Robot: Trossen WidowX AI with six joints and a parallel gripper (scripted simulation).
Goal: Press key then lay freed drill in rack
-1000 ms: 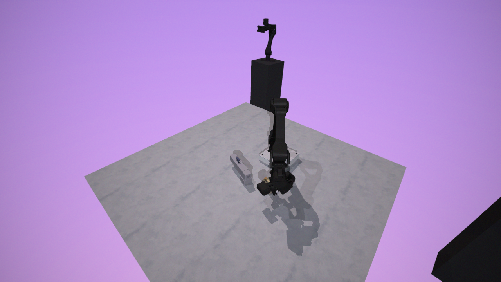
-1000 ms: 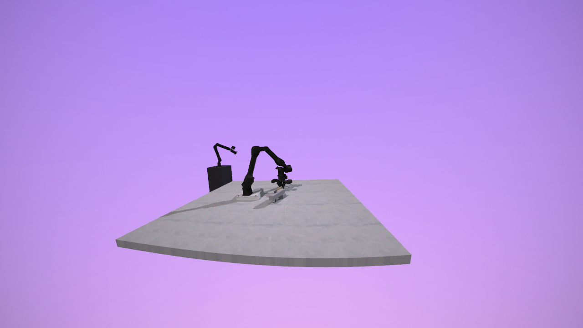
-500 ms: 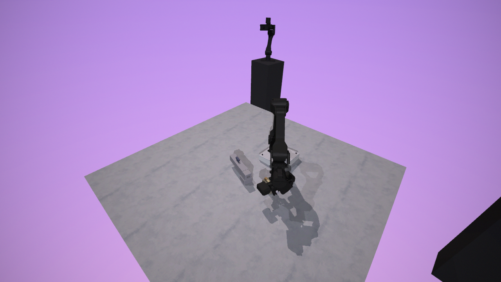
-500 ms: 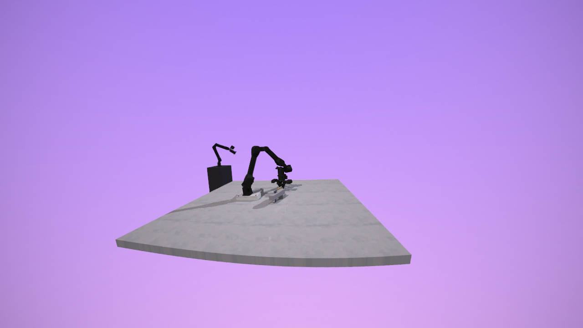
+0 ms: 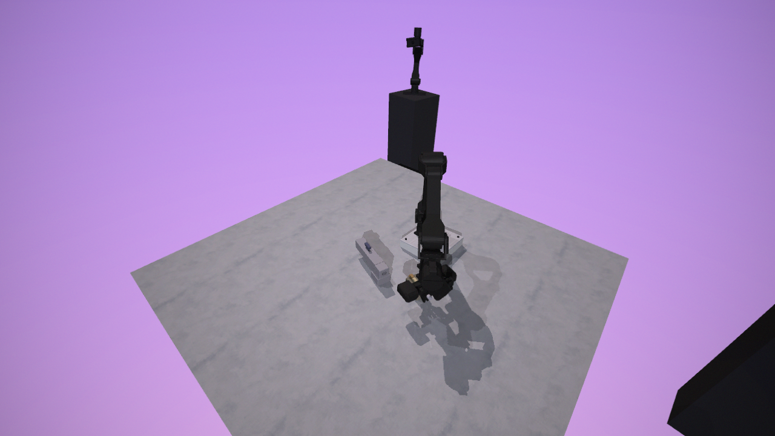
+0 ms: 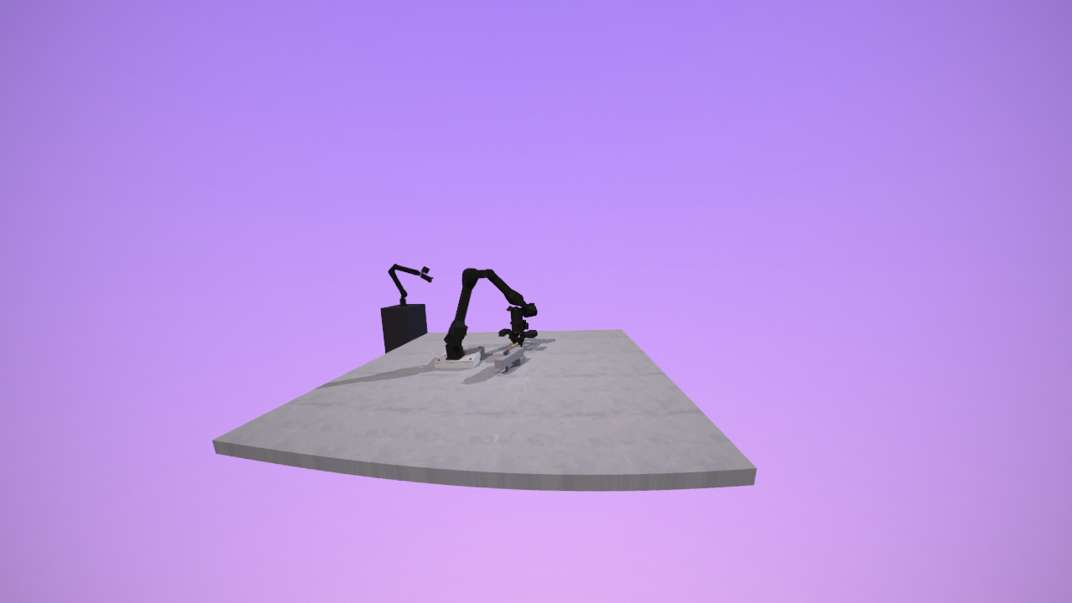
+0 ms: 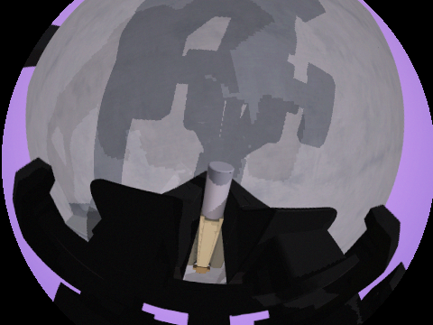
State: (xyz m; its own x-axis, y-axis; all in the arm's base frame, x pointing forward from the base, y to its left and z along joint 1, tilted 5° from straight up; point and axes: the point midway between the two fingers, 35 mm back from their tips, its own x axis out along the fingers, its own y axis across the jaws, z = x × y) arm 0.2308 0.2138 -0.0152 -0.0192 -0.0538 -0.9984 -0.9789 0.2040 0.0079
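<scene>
Right now the drill is 40 mm to the right of my gripper tip, 30 mm above it and 10 mm behind it. Also, from my gripper tip: rack: 50 mm to the right, 10 mm behind, 10 mm above; then long grey block: 230 mm to the right, 30 mm ahead, 30 mm above; then key: 260 mm to the right, 40 mm above, 20 mm ahead.
</scene>
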